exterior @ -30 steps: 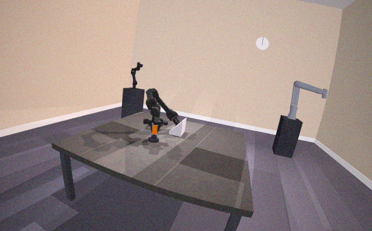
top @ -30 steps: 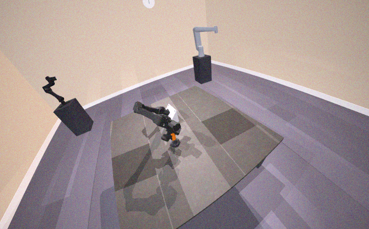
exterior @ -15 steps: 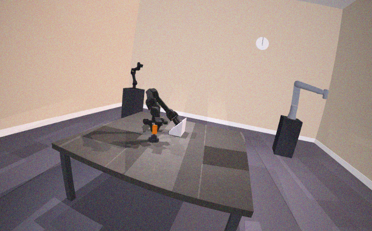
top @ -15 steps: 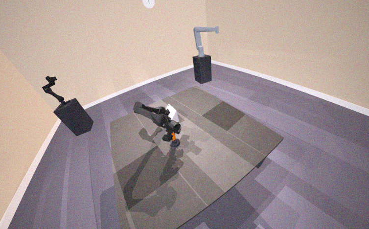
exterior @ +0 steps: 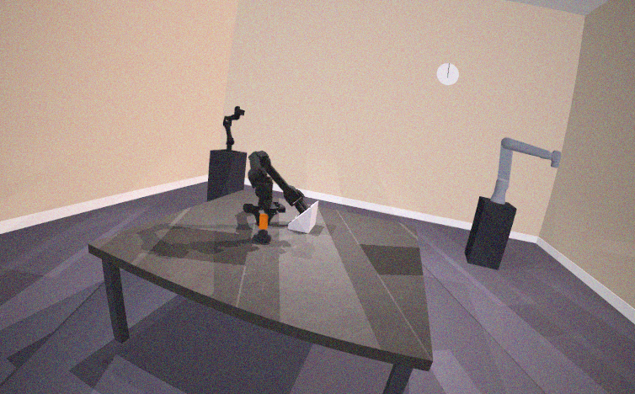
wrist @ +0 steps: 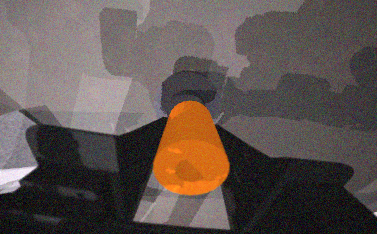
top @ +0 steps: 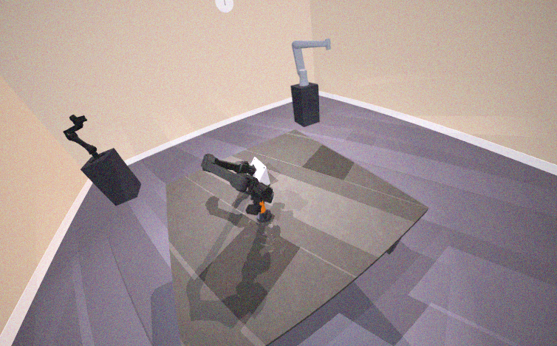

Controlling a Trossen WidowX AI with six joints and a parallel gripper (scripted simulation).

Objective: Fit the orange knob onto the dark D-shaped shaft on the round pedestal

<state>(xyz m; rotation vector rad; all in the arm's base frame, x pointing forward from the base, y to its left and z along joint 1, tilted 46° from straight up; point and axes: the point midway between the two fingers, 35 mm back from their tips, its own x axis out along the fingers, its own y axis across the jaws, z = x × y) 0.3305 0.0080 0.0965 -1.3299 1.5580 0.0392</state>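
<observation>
Right now my gripper tip is 4 cm above the round pedestal. The rest, counted from my gripper tip: orange knob (2 cm above).
</observation>
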